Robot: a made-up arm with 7 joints. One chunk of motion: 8 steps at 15 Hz.
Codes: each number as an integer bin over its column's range. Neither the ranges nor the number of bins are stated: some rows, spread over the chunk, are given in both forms.
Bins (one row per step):
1: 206 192 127 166 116 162
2: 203 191 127 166 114 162
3: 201 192 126 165 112 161
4: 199 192 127 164 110 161
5: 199 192 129 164 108 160
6: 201 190 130 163 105 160
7: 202 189 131 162 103 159
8: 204 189 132 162 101 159
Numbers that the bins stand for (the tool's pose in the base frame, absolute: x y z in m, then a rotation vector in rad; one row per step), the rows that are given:
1: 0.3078 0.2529 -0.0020 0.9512 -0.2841 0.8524
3: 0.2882 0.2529 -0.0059 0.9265 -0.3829 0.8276
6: 0.2882 0.2451 0.0098 0.8771 -0.5559 0.8029
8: 0.3000 0.2412 0.0176 0.8524 -0.6547 0.7782
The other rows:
2: 0.2961 0.2490 -0.0020 0.9512 -0.3335 0.8524
4: 0.2804 0.2529 -0.0020 0.9018 -0.4324 0.8276
5: 0.2804 0.2529 0.0059 0.9018 -0.4818 0.8029
7: 0.2922 0.2412 0.0137 0.8524 -0.6053 0.7782

